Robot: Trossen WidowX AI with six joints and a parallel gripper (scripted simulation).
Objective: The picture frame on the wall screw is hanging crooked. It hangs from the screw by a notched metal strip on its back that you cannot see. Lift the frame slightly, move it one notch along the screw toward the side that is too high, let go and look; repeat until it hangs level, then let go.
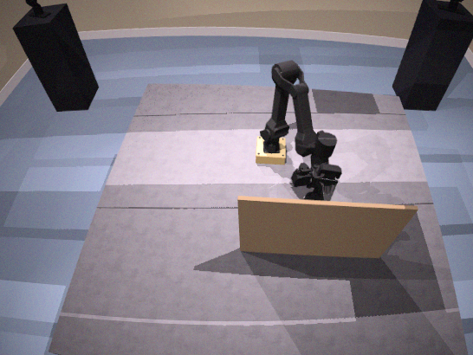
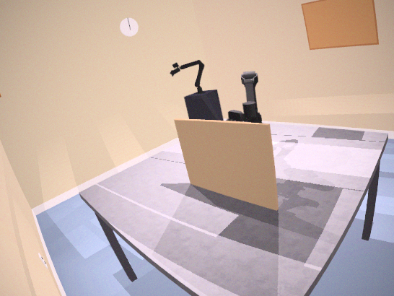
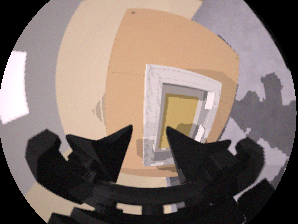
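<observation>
My gripper tip is 1 cm short of the picture frame, 1 cm to the left of it and 5 cm above it. From my gripper tip the other things lie so: tan wall panel (2 cm ahead, 7 cm below).
</observation>
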